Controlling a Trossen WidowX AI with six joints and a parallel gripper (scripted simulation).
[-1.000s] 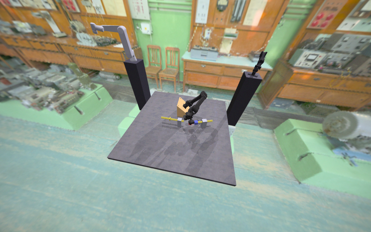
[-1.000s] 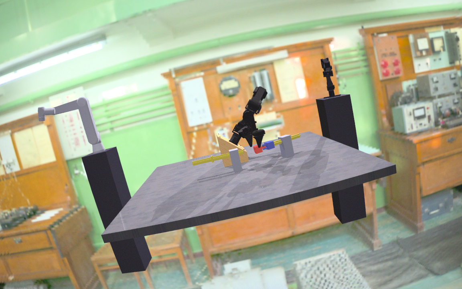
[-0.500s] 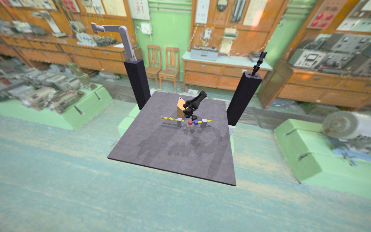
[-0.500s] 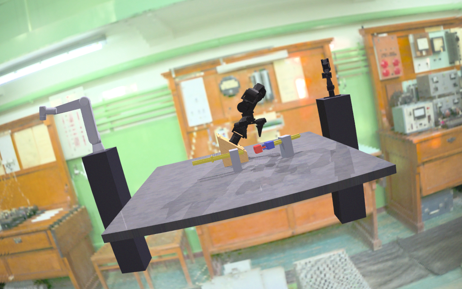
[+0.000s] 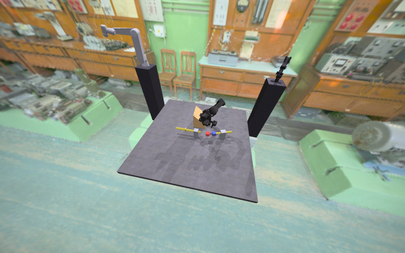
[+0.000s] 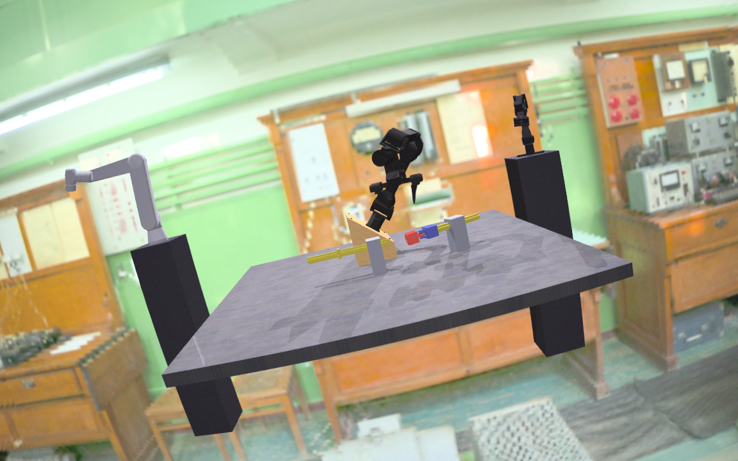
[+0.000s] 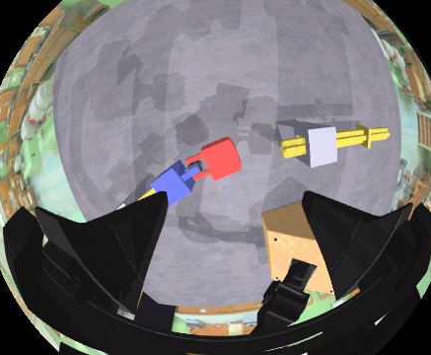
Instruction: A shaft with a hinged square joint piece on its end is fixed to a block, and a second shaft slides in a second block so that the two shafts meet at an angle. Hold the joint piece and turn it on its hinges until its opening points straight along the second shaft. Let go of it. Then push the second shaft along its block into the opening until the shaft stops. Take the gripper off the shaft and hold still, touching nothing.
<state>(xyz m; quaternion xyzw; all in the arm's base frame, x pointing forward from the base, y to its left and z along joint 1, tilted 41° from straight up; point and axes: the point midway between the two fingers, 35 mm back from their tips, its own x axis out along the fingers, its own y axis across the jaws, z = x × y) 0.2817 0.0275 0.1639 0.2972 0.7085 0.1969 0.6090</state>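
Now: the red square joint piece 2 cm to the left of my gripper tip and 12 cm below it.
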